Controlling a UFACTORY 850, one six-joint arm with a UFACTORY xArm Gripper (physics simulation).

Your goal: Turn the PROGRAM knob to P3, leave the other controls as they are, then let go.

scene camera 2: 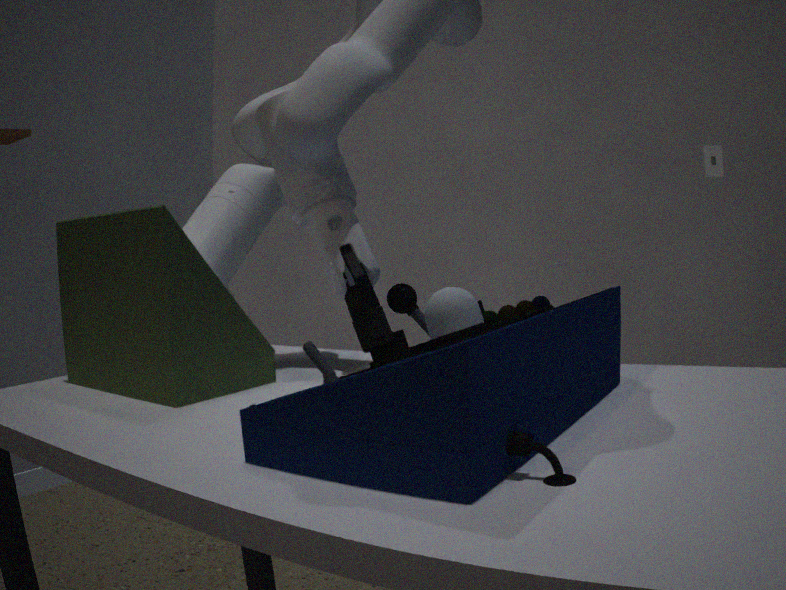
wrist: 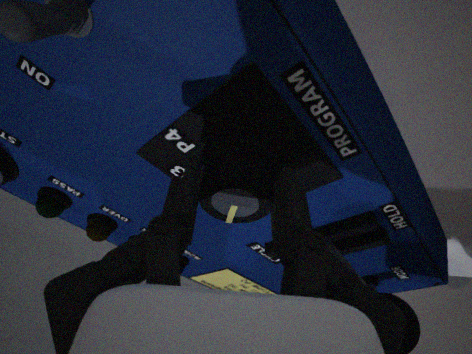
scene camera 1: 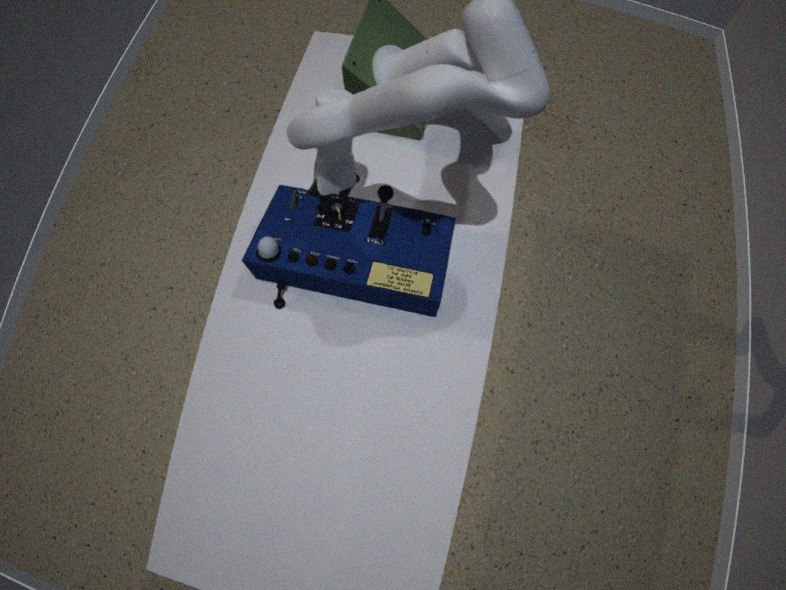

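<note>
The PROGRAM knob [scene camera 1: 337, 208] [wrist: 235, 201] stands on its dark label plate on the blue control panel [scene camera 1: 403, 248] [scene camera 2: 406, 419] [wrist: 135, 45]. Its grey cap has a yellow pointer mark [wrist: 231, 215], directed down and slightly left in the wrist view, and toward the lower labels in scene view 1; the exact label it meets is unclear. The P4 label [wrist: 179, 141] shows in the wrist view; P3 is partly covered by a finger. My gripper [scene camera 1: 331, 198] [scene camera 2: 380, 341] [wrist: 238, 178] is shut on the knob, a black finger on each side. The fingertips are dark and hard to see.
A black-ball lever [scene camera 1: 384, 192] [scene camera 2: 401, 298] stands beside the knob. The panel also bears a toggle [scene camera 1: 294, 200] [scene camera 2: 318, 360], a white dome [scene camera 1: 267, 247] [scene camera 2: 453, 311] and several small buttons. A side crank [scene camera 1: 279, 302] [scene camera 2: 552, 460] sticks out. A green wedge [scene camera 1: 374, 41] [scene camera 2: 152, 311] stands behind.
</note>
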